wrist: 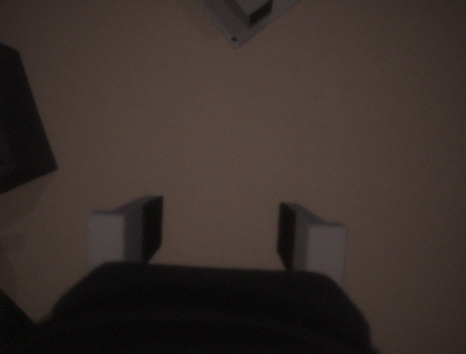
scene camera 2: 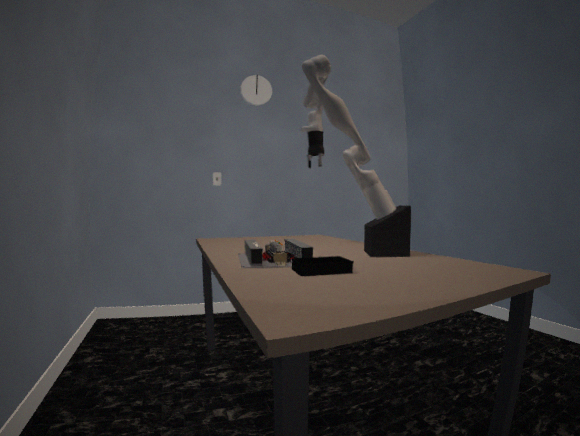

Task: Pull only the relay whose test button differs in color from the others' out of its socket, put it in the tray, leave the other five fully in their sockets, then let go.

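My gripper is open and empty, pointing down high above the table. The relays stand close together between two long grey ducts on a flat grey plate; they are small and dim, and I cannot tell their test buttons apart. A corner of the plate also shows at the top of the wrist view. The black tray lies on the table beside the plate, on its near right side. A dark box-like thing at the left edge of the wrist view is probably the tray.
The grey ducts rise on both sides of the relays, and the end of one duct shows in the wrist view. The arm's dark base stands on the wooden table at the back right.
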